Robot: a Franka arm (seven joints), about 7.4 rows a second.
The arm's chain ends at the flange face. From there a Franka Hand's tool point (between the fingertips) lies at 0.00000 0.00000 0.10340 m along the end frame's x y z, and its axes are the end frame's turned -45 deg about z.
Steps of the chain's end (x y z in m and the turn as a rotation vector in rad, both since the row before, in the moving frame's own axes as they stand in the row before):
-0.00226, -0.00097, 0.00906, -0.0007, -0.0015, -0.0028
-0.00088, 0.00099, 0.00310, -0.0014, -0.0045, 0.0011
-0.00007, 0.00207, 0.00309, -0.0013, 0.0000, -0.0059
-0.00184, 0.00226, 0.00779, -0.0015, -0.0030, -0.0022
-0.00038, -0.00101, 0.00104, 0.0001, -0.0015, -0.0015
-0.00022, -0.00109, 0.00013, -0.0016, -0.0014, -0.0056
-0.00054, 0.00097, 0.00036, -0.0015, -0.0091, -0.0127
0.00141, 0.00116, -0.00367, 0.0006, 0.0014, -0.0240
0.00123, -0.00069, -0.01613, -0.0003, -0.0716, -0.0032
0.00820, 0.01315, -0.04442, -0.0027, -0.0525, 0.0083
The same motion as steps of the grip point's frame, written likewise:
-0.00107, -0.00234, 0.00906, 0.0006, -0.0016, -0.0028
-0.00175, -0.00015, 0.00310, 0.0022, -0.0042, 0.0011
-0.00161, 0.00151, 0.00309, -0.0009, -0.0009, -0.0059
-0.00323, 0.00019, 0.00779, 0.0011, -0.0032, -0.0022
0.00034, -0.00110, 0.00104, 0.0011, -0.0010, -0.0015
0.00040, -0.00091, 0.00013, -0.0001, -0.0021, -0.0056
-0.00185, -0.00025, 0.00036, 0.0054, -0.0075, -0.0127
0.00032, 0.00187, -0.00367, -0.0006, 0.0014, -0.0240
-0.00390, -0.00482, -0.01639, 0.0504, -0.0508, -0.0032
-0.00752, 0.01144, -0.04456, 0.0352, -0.0390, 0.0083

